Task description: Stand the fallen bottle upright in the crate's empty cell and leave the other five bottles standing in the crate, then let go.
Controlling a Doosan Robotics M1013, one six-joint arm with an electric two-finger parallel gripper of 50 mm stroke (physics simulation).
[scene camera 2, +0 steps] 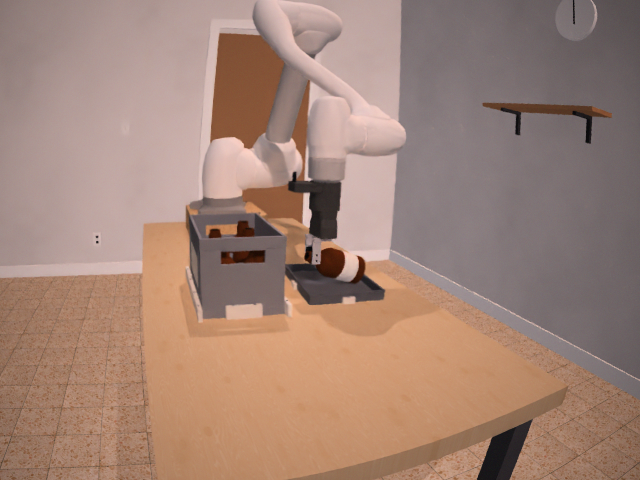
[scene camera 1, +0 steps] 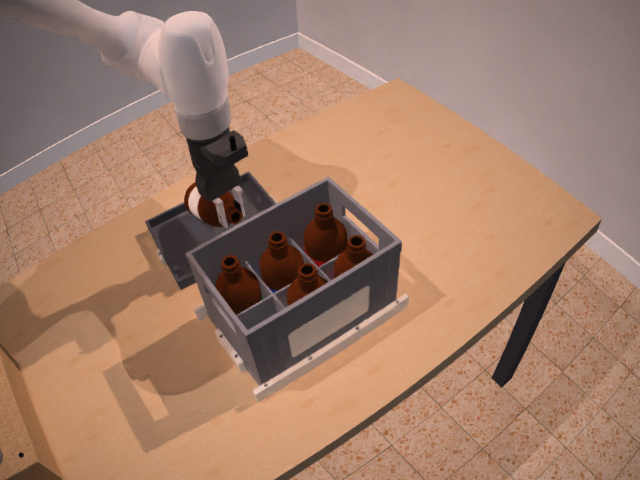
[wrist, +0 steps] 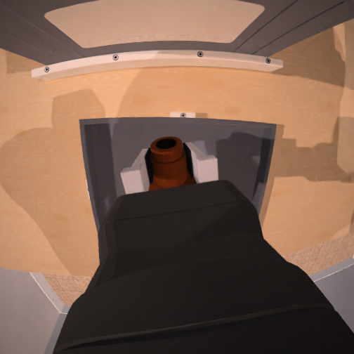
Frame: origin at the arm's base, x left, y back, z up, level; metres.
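Seen in the pictures: gripper, between the fingertips: (scene camera 2: 312, 261) (scene camera 1: 232, 219); arm's base, origin of its link: (scene camera 2: 222, 209).
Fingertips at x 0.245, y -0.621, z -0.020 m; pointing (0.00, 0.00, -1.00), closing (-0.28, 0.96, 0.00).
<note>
Pixels of each thing's top centre, then the offset from my fingertips to it. "*": a spot on its surface instead. Level surfaces: height alone.
- fallen brown bottle, centre of its top: (scene camera 1: 213, 192) (scene camera 2: 333, 248) dx +0.056, dy +0.016, dz +0.031 m
- grey tray, centre of its top: (scene camera 1: 214, 222) (scene camera 2: 331, 276) dx +0.057, dy +0.027, dz -0.048 m
- grey crate, centre of its top: (scene camera 1: 291, 247) (scene camera 2: 231, 224) dx -0.201, dy -0.044, dz +0.102 m
- far corner, a spot on its surface: (scene camera 1: 324, 240) * dx -0.164, dy -0.113, dz +0.044 m
- wooden table, height of its surface: dz -0.073 m
The fallen brown bottle (scene camera 1: 207, 210) (scene camera 2: 330, 263) (wrist: 167, 179) with a white label is tilted over the grey tray (scene camera 1: 191, 240) (scene camera 2: 330, 296) (wrist: 235, 175), neck raised above its base. Whether its base touches the tray is unclear. My gripper (scene camera 1: 232, 217) (scene camera 2: 312, 257) (wrist: 167, 156) is shut on its neck, one finger on each side. The grey crate (scene camera 1: 268, 356) (scene camera 2: 240, 286) (wrist: 25, 35) stands beside the tray. Five brown bottles stand in it, including one in the far corner (scene camera 1: 324, 240). Its empty cell (scene camera 1: 258, 311) is at the near-left corner in scene camera 1.
White strips (scene camera 1: 333, 346) (scene camera 2: 244, 311) (wrist: 157, 59) lie along the crate's foot. The crate's high wall separates its cells from the tray. Thin dividers run between the cells. The wooden table (scene camera 1: 439, 155) (scene camera 2: 310, 387) carries both crate and tray.
</note>
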